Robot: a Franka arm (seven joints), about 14 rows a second.
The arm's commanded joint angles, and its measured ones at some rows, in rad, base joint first. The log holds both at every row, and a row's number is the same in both.
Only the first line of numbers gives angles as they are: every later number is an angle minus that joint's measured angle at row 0.
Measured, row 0:
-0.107, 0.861, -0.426, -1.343, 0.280, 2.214, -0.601
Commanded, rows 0 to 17:
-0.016, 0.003, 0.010, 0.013, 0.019, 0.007, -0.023
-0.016, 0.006, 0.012, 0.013, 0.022, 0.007, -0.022
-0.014, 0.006, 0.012, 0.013, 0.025, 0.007, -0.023
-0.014, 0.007, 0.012, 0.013, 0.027, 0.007, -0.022
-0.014, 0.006, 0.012, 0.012, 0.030, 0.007, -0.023
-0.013, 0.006, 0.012, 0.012, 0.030, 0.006, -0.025
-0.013, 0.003, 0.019, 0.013, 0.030, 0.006, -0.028
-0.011, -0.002, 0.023, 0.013, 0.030, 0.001, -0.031
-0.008, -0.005, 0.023, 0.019, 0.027, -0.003, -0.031
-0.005, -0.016, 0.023, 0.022, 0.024, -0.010, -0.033
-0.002, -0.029, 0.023, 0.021, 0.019, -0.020, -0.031
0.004, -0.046, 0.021, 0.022, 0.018, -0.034, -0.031
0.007, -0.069, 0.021, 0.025, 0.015, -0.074, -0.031
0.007, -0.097, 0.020, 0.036, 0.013, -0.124, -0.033
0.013, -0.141, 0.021, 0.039, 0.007, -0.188, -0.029
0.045, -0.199, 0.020, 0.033, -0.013, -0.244, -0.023
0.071, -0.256, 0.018, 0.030, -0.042, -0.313, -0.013
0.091, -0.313, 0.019, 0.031, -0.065, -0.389, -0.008
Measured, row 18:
0.047, -0.175, 0.013, 0.073, -0.019, -0.269, -0.008
